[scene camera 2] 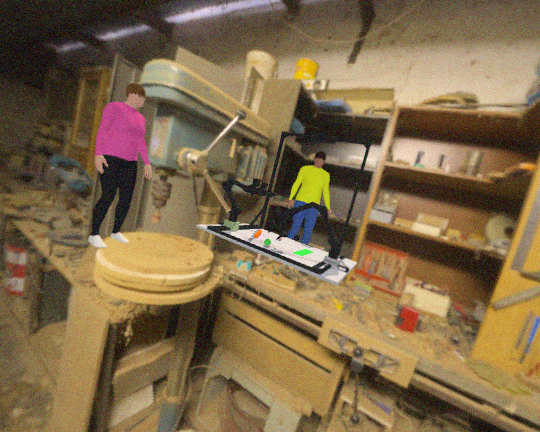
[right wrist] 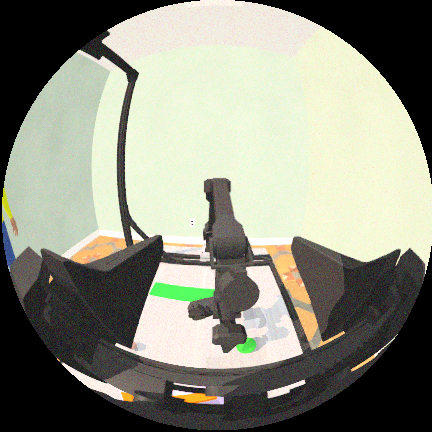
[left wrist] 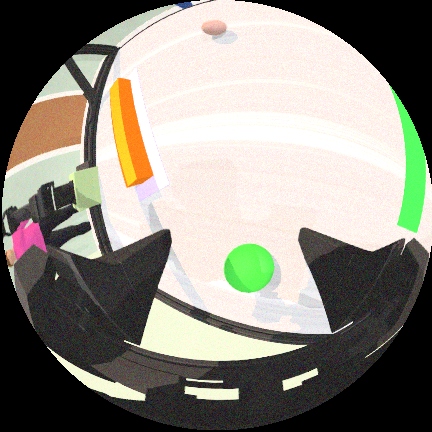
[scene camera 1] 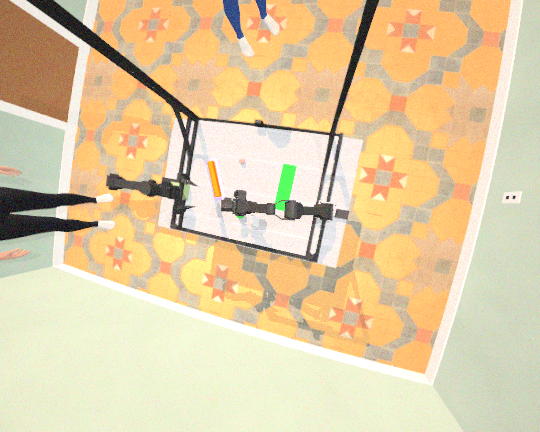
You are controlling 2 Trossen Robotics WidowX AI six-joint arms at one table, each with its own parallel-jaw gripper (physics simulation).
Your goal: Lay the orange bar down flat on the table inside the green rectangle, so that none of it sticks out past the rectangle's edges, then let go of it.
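Pixels of known places: left gripper, between the fingertips: (scene camera 2: 272, 236) (left wrist: 237, 235); right gripper, between the fingertips: (scene camera 2: 274, 194) (right wrist: 229, 243) (scene camera 1: 196, 196); left arm's base, origin of its link: (scene camera 2: 333, 257) (scene camera 1: 326, 211); right arm's base, origin of its link: (scene camera 2: 232, 220) (left wrist: 72, 191).
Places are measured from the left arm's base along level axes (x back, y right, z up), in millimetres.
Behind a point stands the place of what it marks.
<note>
The orange bar (scene camera 1: 214, 179) @(x -705, y 37, z -30 mm) (scene camera 2: 257, 233) @(x -686, y -12, z -30 mm) (left wrist: 131, 135) @(x -678, y 8, z -42 mm) lies flat on the white table (scene camera 1: 305, 145) @(x -200, y 350, z -63 mm), left of the green rectangle (scene camera 1: 286, 182) @(x -260, y 114, z -61 mm) (scene camera 2: 303, 252) @(x -259, y 71, z -62 mm) (left wrist: 414, 175) (right wrist: 182, 292) @(x -261, y 88, z -62 mm) and well apart from it. A pale lilac-white strip shows along its side. My left gripper (left wrist: 237, 235) @(x -499, y -76, z 7 mm) is open and empty above the table. In the left wrist view the bar is beyond its left finger. The left arm hides the rectangle's lower end in scene camera 1. My right gripper (scene camera 1: 195, 196) @(x -585, y -65, z 339 mm) is open and empty at the table's left end, apart from the bar.
A green ball (scene camera 1: 240, 216) @(x -482, y -148, z -18 mm) (scene camera 2: 267, 242) @(x -481, y -159, z -33 mm) (left wrist: 249, 268) @(x -489, y -119, z -15 mm) (right wrist: 246, 345) @(x -505, y -134, z -12 mm) lies on the table below the left arm in scene camera 1. A small pink object (scene camera 1: 242, 161) @(x -549, y 180, z -31 mm) (left wrist: 214, 27) @(x -550, y 169, z -38 mm) lies right of the bar. A black frame (scene camera 1: 250, 246) @(x -386, y -318, z -44 mm) runs around the table.
</note>
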